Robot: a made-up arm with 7 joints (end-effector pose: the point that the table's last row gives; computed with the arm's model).
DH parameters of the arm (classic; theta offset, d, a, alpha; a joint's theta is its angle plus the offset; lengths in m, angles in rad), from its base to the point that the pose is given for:
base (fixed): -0.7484 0 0.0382 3.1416
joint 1: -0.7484 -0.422 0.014 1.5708
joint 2: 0 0.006 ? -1.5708
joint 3: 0 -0.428 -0.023 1.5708
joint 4: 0 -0.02 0.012 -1.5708
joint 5: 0 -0.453 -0.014 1.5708
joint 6: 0 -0.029 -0.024 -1.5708
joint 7: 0.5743 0 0.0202 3.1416
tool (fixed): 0.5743 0.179 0 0
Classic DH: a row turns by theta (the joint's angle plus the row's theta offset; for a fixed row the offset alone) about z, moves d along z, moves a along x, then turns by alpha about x.
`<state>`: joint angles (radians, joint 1 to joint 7).
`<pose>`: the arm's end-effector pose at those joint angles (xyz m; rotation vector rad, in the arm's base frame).
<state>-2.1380 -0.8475 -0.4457 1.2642 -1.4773 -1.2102 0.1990</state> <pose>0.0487 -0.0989 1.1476 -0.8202 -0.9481 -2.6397</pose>
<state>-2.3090 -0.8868 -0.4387 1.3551 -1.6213 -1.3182 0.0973</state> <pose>0.0456 -0.0718 1.0945 -0.7960 -1.1236 -2.3036</pose>
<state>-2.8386 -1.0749 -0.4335 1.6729 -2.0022 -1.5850 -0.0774</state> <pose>0.0368 -0.0434 0.9083 -0.5635 -1.5997 -1.5502</pose>
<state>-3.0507 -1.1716 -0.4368 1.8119 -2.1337 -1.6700 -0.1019</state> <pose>0.0400 -0.0385 0.8291 -0.4059 -1.7603 -1.3420</pose>
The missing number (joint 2, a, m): -0.029
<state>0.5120 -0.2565 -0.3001 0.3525 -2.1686 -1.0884 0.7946</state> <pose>0.0832 -0.1045 1.3313 1.1349 -0.1070 0.9576</pose>
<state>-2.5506 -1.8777 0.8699 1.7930 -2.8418 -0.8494 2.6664</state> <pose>0.3825 0.1886 0.6056 0.4362 -1.5732 -2.4557</pose>
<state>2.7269 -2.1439 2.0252 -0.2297 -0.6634 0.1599 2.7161</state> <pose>0.8888 0.1585 -0.1552 -1.2569 1.5958 -0.3898</pose>
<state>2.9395 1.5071 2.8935 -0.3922 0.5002 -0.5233 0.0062</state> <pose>-0.9120 -0.3149 0.1736 0.5562 -2.3271 -0.1018</pose>
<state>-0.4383 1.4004 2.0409 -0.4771 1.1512 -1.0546 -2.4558</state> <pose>0.7420 0.5616 0.3237 -1.8893 1.8938 -0.0443</pose>
